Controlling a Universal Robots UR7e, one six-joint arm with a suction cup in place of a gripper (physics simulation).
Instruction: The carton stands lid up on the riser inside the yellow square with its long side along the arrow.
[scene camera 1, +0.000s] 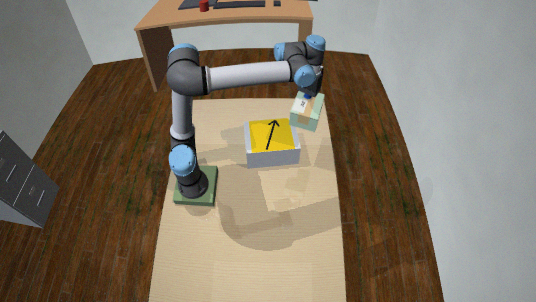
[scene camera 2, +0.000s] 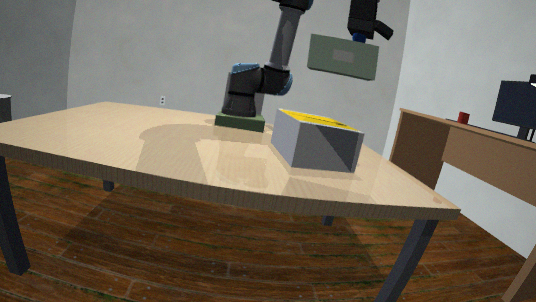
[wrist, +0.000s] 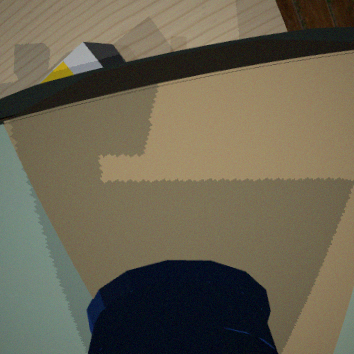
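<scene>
A pale green carton (scene camera 1: 313, 123) (scene camera 2: 320, 54) (wrist: 20, 200) with a tan tape strip and a white label on its upward face hangs from the suction cup (scene camera 1: 307, 96) (scene camera 2: 359, 38) (wrist: 180, 305), which is on. The carton is in the air, higher than the riser (scene camera 1: 273, 158) (scene camera 2: 320, 147) (wrist: 84, 54) and apart from it. In scene camera 1 it appears right of and behind the riser, and its long side runs roughly like the black arrow (scene camera 1: 270, 136). The yellow square (scene camera 1: 286, 142) (scene camera 2: 309, 118) (wrist: 60, 74) on the riser's top bears no carton.
The riser stands on the wooden table (scene camera 1: 240, 275) (scene camera 2: 100, 130). The arm's green base (scene camera 1: 211, 186) (scene camera 2: 240, 123) stands left of the riser in scene camera 1. A brown desk (scene camera 1: 225, 14) (scene camera 2: 425, 135) with a red cup (scene camera 1: 204, 5) (scene camera 2: 463, 117) stands beyond the table.
</scene>
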